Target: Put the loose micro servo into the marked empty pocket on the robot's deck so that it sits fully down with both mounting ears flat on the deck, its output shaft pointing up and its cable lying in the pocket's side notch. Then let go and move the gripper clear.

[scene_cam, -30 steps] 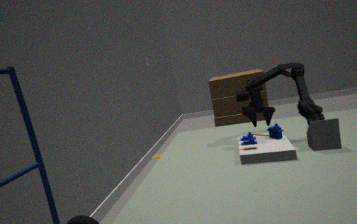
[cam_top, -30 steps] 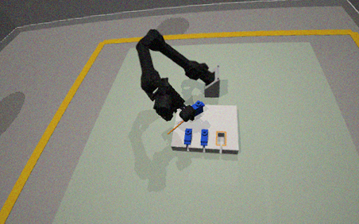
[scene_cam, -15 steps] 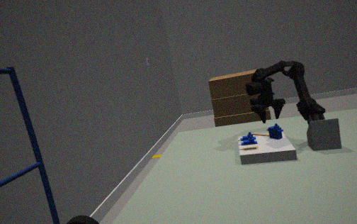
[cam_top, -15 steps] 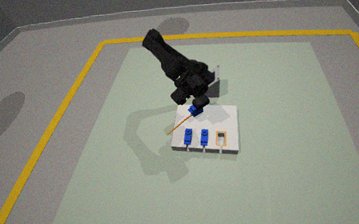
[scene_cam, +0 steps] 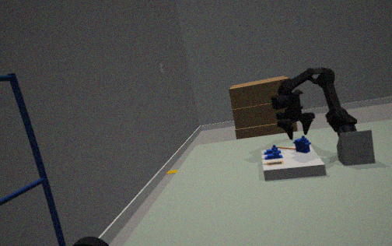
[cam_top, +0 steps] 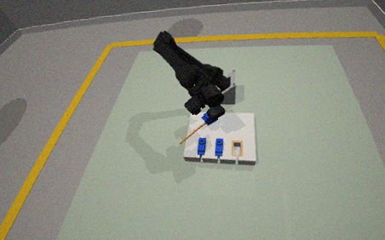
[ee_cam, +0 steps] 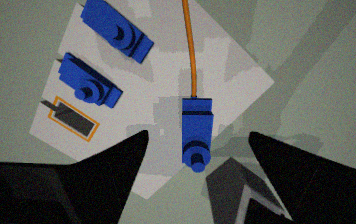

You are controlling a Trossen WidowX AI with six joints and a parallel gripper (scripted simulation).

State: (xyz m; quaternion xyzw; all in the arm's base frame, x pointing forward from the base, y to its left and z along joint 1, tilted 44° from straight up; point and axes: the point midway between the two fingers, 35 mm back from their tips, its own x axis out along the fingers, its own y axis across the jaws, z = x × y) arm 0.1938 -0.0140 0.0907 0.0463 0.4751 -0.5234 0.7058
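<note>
The robot deck is 9 cm below my gripper tip, 6 cm to the left of it and 2 cm ahead of it.
</note>
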